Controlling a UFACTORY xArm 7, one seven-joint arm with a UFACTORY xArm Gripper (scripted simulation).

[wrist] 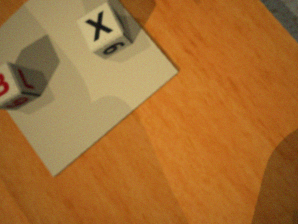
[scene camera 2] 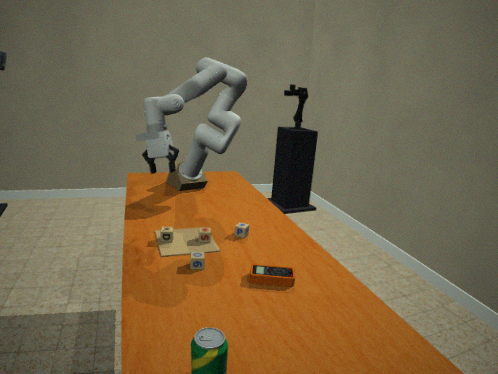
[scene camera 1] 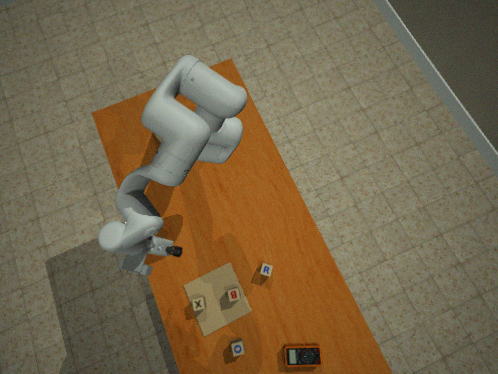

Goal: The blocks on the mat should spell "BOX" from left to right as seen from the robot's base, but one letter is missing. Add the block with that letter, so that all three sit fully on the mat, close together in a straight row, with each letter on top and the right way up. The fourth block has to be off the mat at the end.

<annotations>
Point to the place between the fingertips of my gripper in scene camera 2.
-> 163, 172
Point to a tan mat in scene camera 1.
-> At 219, 312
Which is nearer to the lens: the tan mat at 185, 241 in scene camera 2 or the orange multimeter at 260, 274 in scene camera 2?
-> The orange multimeter.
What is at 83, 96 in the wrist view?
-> A tan mat.
</annotations>
